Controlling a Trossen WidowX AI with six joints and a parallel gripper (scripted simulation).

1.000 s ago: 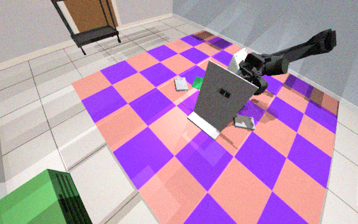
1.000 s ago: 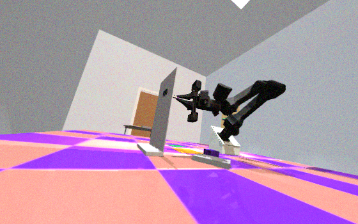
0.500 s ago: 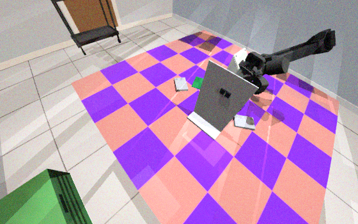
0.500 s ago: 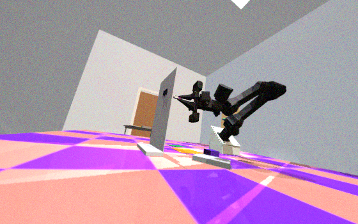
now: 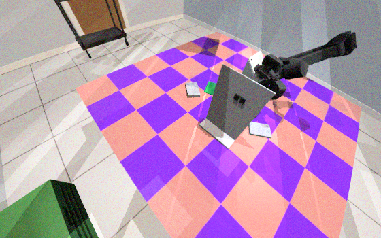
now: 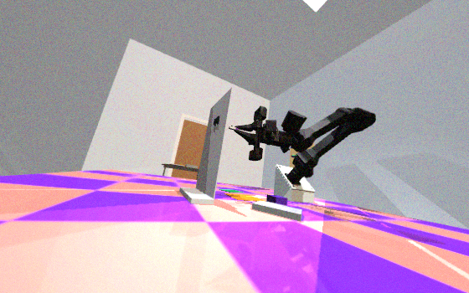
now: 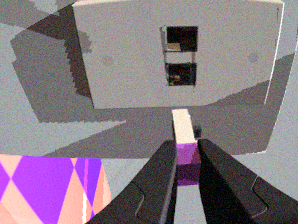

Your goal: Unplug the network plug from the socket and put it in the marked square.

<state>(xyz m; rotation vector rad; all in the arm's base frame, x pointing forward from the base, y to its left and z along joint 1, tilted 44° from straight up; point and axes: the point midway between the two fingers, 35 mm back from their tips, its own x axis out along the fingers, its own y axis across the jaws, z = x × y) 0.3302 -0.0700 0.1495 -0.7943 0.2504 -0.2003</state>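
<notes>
Now: the orange marked square 230 mm below my gripper tip, 110 mm behind it and 40 mm to the right of it. From my gripper tip the other things lie so: green square: 220 mm below, 200 mm to the right, 140 mm behind; then grey upright panel: 90 mm below, 80 mm ahead; then network plug: right at my gripper tip.
</notes>
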